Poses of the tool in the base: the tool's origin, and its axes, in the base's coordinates. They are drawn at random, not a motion.
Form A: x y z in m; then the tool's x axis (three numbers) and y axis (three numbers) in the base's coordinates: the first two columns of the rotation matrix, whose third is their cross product.
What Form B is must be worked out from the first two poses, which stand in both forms.
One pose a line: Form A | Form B
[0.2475 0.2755 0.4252 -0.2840 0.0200 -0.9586 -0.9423 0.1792 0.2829] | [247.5 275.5 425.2 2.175 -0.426 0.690 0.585]
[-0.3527 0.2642 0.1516 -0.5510 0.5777 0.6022 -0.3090 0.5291 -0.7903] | [-352.7 264.2 151.6 2.174 -0.102 -0.836 0.538]
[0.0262 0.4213 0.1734 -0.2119 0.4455 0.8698 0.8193 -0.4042 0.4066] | [26.2 421.3 173.4 2.817 -0.615 -0.528 -0.586]
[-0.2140 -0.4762 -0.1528 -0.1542 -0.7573 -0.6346 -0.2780 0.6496 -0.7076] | [-214.0 -476.2 -152.8 1.991 -0.424 0.867 -0.262]
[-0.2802 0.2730 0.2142 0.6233 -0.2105 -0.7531 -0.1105 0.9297 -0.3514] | [-280.2 273.0 214.2 0.983 -0.393 0.918 -0.060]
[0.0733 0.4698 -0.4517 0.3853 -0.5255 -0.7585 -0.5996 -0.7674 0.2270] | [73.3 469.8 -451.7 3.057 -0.832 0.339 0.440]
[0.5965 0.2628 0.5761 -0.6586 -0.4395 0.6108 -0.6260 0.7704 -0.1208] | [596.5 262.8 576.1 2.560 0.310 -0.935 0.170]
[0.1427 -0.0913 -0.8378 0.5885 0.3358 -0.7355 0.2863 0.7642 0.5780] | [142.7 -91.3 -837.8 1.210 0.603 0.797 0.026]
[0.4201 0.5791 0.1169 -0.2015 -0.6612 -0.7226 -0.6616 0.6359 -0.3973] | [420.1 579.1 116.9 2.172 -0.482 0.876 0.000]
